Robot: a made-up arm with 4 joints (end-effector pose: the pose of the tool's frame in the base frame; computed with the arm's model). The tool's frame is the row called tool. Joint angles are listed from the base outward.
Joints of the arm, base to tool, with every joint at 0 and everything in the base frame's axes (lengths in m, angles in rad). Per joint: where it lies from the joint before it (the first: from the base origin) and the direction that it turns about. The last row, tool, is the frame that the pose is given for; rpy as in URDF.
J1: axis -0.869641 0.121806 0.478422 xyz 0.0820 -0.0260 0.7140
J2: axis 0 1 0 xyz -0.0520 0.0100 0.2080
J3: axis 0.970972 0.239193 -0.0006 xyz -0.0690 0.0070 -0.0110
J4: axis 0 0 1 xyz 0.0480 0.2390 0.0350
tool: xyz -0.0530 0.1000 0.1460 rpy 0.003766 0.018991 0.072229
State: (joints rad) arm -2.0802 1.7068 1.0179 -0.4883
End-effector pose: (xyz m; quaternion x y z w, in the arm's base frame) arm 0.2159 -0.3022 0.6003 -0.7470 -0.6285 -0.2158 0.0213
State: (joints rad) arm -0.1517 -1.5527 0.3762 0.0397
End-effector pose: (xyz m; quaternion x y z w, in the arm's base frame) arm -0.2330 0.2418 0.8999 0.1150 -0.6748 0.1007 0.7220
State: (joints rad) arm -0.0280 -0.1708 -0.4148 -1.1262
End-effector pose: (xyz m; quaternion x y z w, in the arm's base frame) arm 0.0625 0.3617 0.9735 -0.0896 -0.2024 -0.5117 0.8302
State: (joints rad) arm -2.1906 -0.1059 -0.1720 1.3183
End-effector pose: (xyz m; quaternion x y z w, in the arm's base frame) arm -0.2294 -0.2545 0.9619 0.4734 -0.5201 -0.0447 0.7095
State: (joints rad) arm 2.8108 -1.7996 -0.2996 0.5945
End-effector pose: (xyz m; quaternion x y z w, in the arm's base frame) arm -0.1430 -0.3152 0.7038 0.2223 0.1381 -0.9533 0.1507
